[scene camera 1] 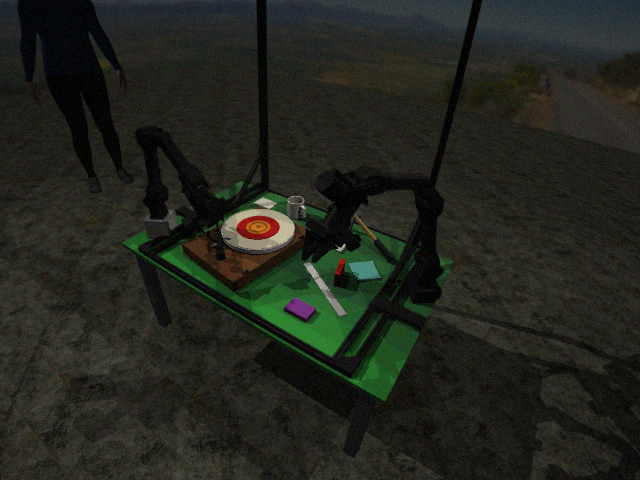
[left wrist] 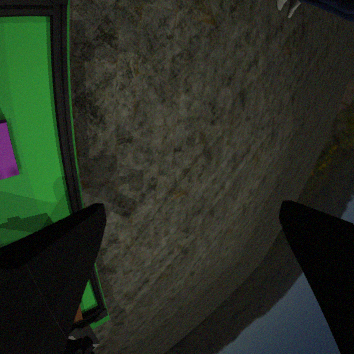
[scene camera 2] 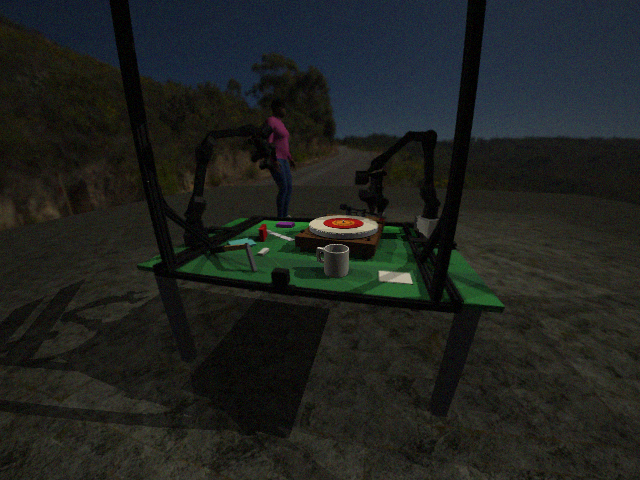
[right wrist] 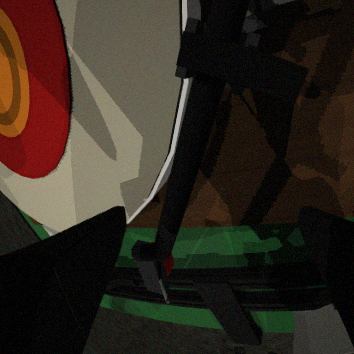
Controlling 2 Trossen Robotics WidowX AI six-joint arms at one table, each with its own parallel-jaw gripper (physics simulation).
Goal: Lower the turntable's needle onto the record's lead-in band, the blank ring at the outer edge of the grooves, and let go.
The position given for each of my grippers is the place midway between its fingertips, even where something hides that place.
Observation:
My left gripper [scene camera 1: 308,261] is open, holding nothing. My right gripper [scene camera 1: 213,226] is open, with nothing in its grasp. I also see a turntable [right wrist: 273,147].
My left gripper also shows in the left wrist view [left wrist: 194,211]. My right gripper shows as well in the right wrist view [right wrist: 214,216].

